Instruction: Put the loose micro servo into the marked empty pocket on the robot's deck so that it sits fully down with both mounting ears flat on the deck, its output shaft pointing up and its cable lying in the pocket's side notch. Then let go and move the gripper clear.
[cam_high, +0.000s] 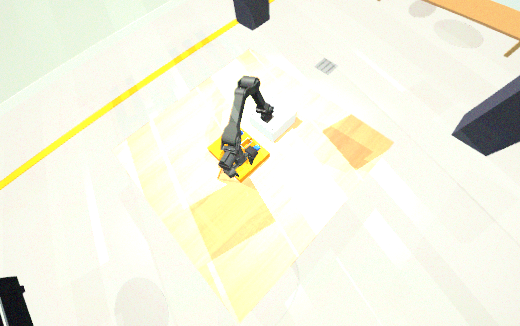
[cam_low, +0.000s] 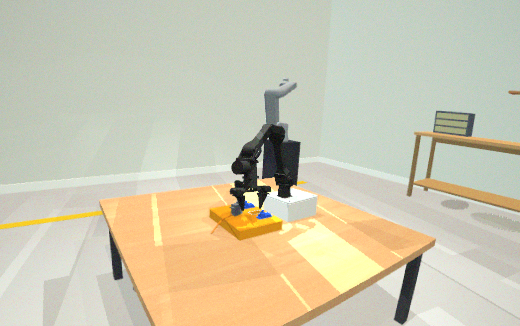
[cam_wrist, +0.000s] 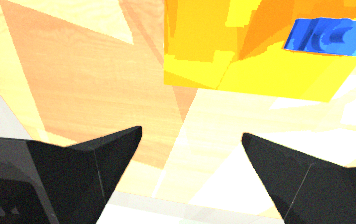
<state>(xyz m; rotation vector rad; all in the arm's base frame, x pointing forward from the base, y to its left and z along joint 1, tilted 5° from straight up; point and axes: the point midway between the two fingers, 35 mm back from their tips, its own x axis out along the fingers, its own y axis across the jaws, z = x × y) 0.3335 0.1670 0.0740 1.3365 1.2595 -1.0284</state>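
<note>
My gripper tip is now 160 mm to the left of the deck, 120 mm above it and 30 mm past it.
</note>
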